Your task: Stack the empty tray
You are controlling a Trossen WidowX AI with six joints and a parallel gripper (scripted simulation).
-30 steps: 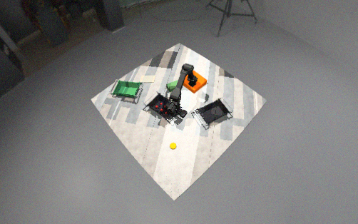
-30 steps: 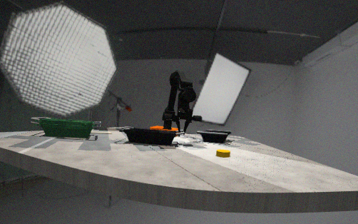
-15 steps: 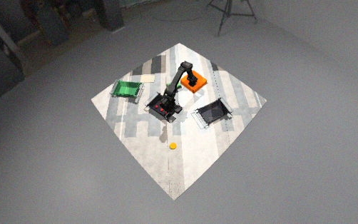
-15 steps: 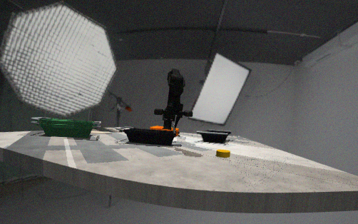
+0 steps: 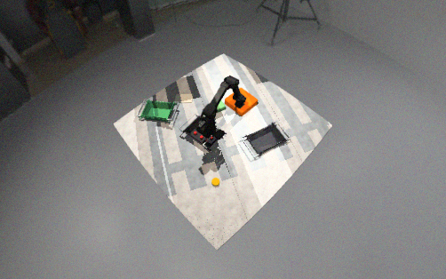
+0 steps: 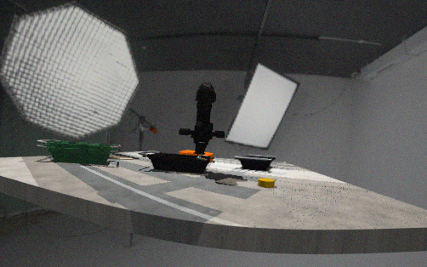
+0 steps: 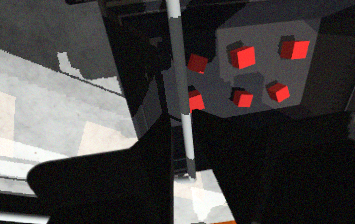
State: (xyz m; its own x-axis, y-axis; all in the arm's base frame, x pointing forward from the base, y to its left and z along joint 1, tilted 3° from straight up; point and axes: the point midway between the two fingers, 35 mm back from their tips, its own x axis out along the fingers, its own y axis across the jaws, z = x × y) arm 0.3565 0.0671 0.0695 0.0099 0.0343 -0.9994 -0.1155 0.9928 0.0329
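Right now the black tray is 27 cm to the left of my gripper tip, 26 cm behind it and 3 cm below it. The rest, counted from my gripper tip: light green block (23 cm behind, 20 cm to the right, 5 cm below); then yellow disc (24 cm to the left, 20 cm ahead, 6 cm below).
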